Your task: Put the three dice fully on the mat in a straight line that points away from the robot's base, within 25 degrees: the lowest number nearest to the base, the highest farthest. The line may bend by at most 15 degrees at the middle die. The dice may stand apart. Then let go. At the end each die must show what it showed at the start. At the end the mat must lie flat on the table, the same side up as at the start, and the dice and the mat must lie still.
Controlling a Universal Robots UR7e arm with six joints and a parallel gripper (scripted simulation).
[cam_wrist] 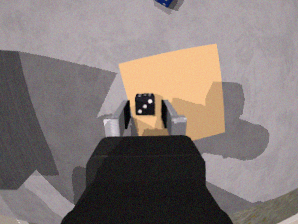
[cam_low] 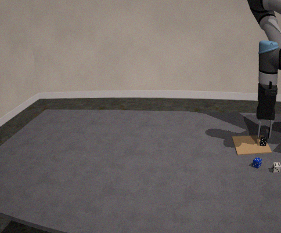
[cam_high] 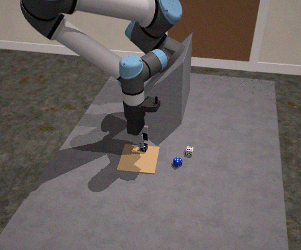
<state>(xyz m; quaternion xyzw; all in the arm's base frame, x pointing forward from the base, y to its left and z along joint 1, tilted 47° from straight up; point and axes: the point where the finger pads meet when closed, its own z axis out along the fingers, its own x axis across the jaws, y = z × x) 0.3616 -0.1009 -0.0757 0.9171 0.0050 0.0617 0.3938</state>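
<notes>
Now: the black die 40 mm below my hand. From my hand the other things lie so: white die: 40 mm behind, 170 mm to the left, 40 mm below; tan mat: 50 mm ahead, 50 mm below; blue die: 30 mm ahead, 150 mm to the left, 40 mm below.
</notes>
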